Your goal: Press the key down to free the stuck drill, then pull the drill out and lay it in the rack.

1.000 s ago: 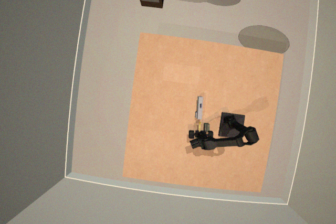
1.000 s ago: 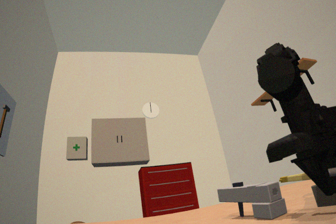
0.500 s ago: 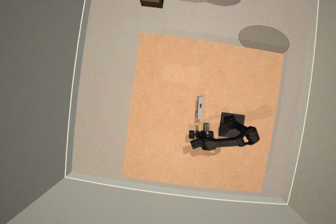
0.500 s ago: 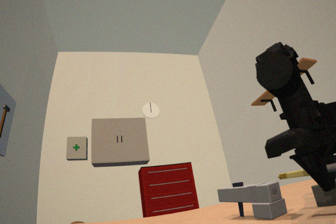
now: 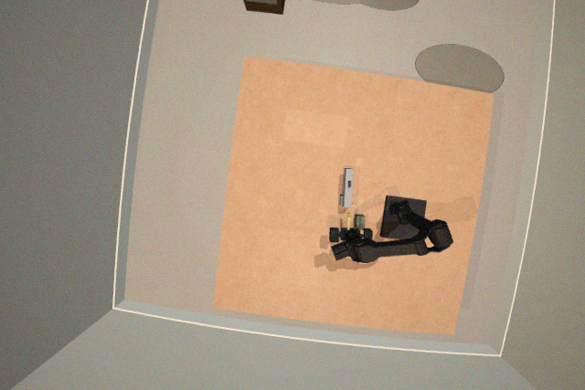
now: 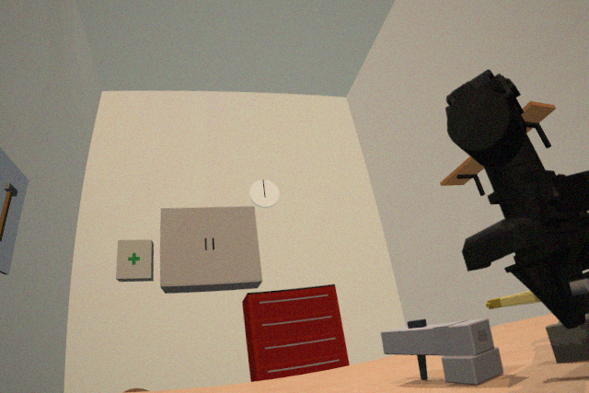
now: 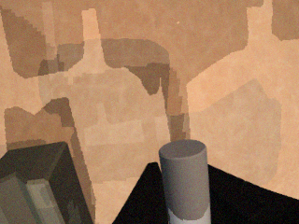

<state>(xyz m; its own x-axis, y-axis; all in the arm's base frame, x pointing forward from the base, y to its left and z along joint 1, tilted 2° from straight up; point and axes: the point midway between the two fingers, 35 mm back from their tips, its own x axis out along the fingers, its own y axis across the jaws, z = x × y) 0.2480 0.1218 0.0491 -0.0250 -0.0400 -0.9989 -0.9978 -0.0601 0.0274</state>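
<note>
My gripper tip is now 40 mm to the left of the drill and 40 mm below it. Also, from my gripper tip: dark key (20 mm ahead, 230 mm to the right, 10 mm above); rack (70 mm behind, 40 mm to the right, 20 mm below).
</note>
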